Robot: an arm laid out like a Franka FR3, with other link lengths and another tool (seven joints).
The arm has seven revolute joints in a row. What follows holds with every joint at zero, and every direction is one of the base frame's. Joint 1 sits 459.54 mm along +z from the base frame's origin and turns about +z. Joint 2 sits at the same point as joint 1 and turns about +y. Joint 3 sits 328.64 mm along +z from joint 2 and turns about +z. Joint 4 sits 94.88 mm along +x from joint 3 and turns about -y. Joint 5 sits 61.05 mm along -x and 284.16 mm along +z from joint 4 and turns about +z. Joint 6 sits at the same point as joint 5 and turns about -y. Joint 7 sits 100.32 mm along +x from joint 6 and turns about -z. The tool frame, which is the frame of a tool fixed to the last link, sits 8 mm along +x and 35 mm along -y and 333.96 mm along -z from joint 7; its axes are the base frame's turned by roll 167.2, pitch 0 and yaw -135 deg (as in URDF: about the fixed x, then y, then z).
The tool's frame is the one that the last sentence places.
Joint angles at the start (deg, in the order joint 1, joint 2, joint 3, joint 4, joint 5, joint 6, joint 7):
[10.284 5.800 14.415 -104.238 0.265 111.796 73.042]
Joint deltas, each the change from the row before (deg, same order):
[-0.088 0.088 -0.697 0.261 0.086 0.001 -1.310]
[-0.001 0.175 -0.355 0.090 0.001 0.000 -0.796]
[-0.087 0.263 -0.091 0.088 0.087 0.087 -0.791]
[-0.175 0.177 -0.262 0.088 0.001 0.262 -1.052]
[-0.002 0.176 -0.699 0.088 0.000 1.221 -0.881]
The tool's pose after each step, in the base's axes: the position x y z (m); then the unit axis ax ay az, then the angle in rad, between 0 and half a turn. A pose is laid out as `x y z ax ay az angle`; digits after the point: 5 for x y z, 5 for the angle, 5 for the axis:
0.46088 0.18669 0.40710 0.02521 0.99084 0.13268 3.11556
0.46282 0.18372 0.40612 0.02147 0.99098 0.13231 3.11742
0.46436 0.18275 0.40453 0.01658 0.99098 0.13298 3.12045
0.46805 0.17957 0.40391 0.01113 0.99098 0.13356 3.11844
0.47759 0.17625 0.40466 0.00867 0.99056 0.13682 3.09995

